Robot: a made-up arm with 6 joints. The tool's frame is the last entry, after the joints.
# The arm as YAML. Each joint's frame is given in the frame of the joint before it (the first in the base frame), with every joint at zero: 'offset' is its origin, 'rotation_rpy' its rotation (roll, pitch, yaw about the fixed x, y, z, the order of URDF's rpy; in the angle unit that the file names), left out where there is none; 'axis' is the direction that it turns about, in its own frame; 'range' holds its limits. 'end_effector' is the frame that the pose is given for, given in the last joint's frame.
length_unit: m
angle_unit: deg
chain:
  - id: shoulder
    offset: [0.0, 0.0, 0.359]
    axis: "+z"
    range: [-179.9, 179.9]
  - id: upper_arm
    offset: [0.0, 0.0, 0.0]
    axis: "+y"
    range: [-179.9, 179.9]
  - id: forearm
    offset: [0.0, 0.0, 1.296]
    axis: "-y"
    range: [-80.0, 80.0]
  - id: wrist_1
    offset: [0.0, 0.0, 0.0]
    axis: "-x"
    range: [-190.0, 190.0]
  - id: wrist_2
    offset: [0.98, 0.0, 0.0]
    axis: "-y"
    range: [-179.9, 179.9]
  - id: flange
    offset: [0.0, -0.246, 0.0]
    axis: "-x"
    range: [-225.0, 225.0]
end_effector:
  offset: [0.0, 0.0, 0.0]
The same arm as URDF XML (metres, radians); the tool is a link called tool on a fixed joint. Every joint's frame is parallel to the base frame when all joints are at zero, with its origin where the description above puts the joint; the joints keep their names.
<robot name="arm">
<joint name="tool_joint" type="fixed"><parent link="link6"/><child link="tool"/><origin xyz="0.0000 0.0000 0.0000"/></joint>
<joint name="flange" type="revolute"><parent link="link5"/><child link="link6"/><origin xyz="0.0000 -0.2460 0.0000"/><axis xyz="-1 0 0"/><limit lower="-3.9270" upper="3.9270"/></joint>
<joint name="wrist_2" type="revolute"><parent link="link4"/><child link="link5"/><origin xyz="0.9800 0.0000 0.0000"/><axis xyz="0 -1 0"/><limit lower="-3.1398" upper="3.1398"/></joint>
<joint name="wrist_1" type="revolute"><parent link="link3"/><child link="link4"/><origin xyz="0.0000 0.0000 0.0000"/><axis xyz="-1 0 0"/><limit lower="-3.3161" upper="3.3161"/></joint>
<joint name="forearm" type="revolute"><parent link="link2"/><child link="link3"/><origin xyz="0.0000 0.0000 1.2960"/><axis xyz="0 -1 0"/><limit lower="-1.3963" upper="1.3963"/></joint>
<joint name="upper_arm" type="revolute"><parent link="link1"/><child link="link2"/><origin xyz="0.0000 0.0000 0.0000"/><axis xyz="0 1 0"/><limit lower="-3.1398" upper="3.1398"/></joint>
<joint name="shoulder" type="revolute"><parent link="base_link"/><child link="link1"/><origin xyz="0.0000 0.0000 0.3590"/><axis xyz="0 0 1"/><limit lower="-3.1398" upper="3.1398"/></joint>
<link name="base_link"/>
<link name="link1"/>
<link name="link2"/>
<link name="link3"/>
<link name="link4"/>
<link name="link5"/>
<link name="link6"/>
<link name="tool"/>
</robot>

